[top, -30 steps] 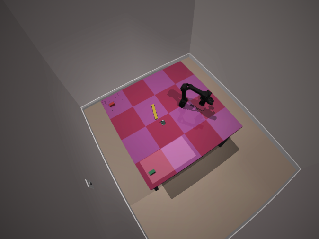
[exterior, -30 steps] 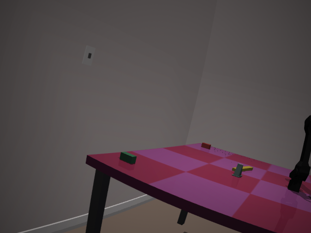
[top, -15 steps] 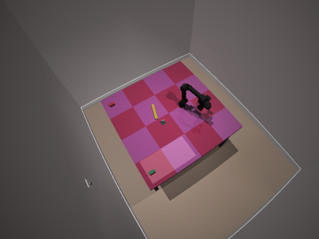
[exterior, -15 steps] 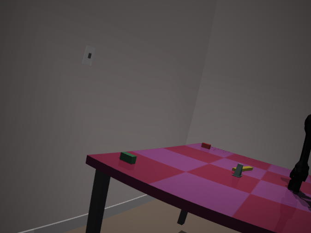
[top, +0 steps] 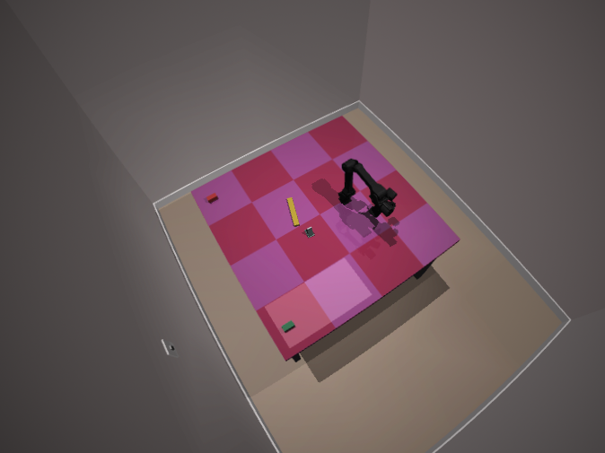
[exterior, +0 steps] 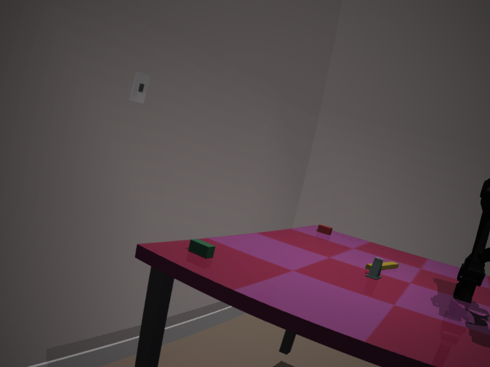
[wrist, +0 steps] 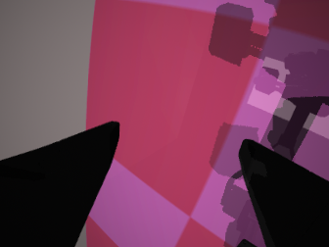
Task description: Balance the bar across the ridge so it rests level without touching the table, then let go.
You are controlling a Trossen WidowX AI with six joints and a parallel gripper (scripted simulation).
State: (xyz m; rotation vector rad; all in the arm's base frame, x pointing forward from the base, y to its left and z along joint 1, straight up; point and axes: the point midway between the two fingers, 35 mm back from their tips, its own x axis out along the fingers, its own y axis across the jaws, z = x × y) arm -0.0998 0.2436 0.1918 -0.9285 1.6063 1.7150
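The yellow bar is 45 cm ahead of my gripper tip, 35 cm to the right of it and 16 cm below it. From my gripper tip the other things lie so: red block: 86 cm ahead, 74 cm to the right, 15 cm below; green block: 86 cm ahead, 26 cm to the left, 15 cm below.
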